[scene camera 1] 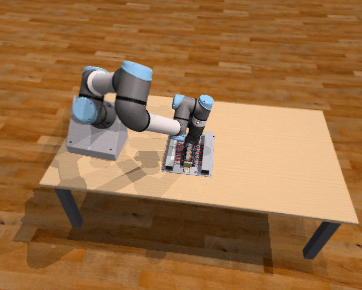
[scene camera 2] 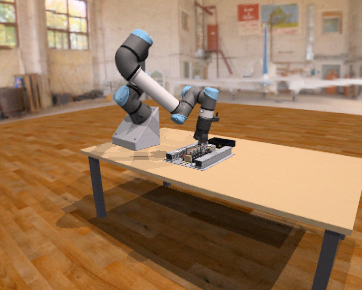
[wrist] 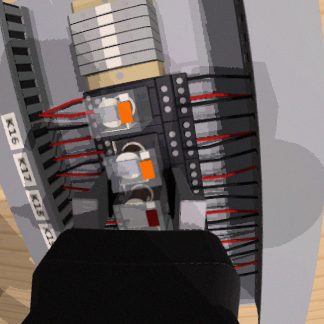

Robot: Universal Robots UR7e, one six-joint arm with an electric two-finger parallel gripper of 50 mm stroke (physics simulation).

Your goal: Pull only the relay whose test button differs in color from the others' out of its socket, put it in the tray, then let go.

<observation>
In view: my gripper [wrist: 143, 182], a relay [wrist: 146, 208], a grey panel [wrist: 196, 44] and a terminal block [wrist: 145, 32].
</observation>
